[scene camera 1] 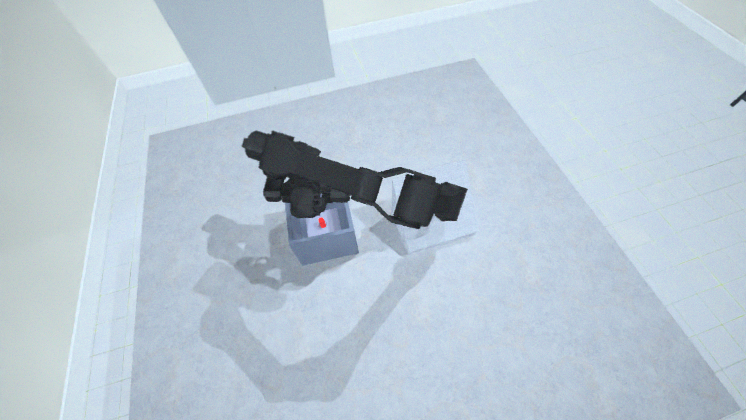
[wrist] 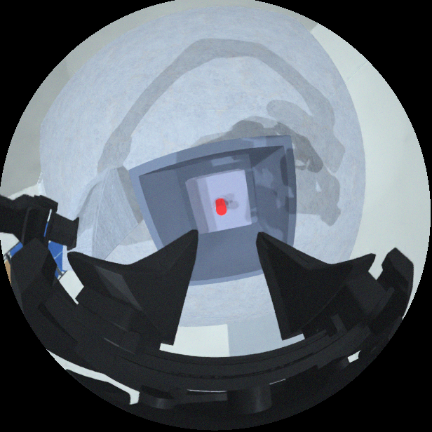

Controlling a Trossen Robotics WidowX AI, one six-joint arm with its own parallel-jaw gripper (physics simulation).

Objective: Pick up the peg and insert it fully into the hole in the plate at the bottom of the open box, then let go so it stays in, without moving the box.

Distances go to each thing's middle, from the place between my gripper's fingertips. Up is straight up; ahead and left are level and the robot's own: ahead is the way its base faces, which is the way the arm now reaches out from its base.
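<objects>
From my gripper, the pale plate (wrist: 230, 185) is 10 mm to the right and 140 mm below. As for the blue-grey box (scene camera 1: 308, 250), my gripper is 10 mm to the left of it and 100 mm above it.
</objects>
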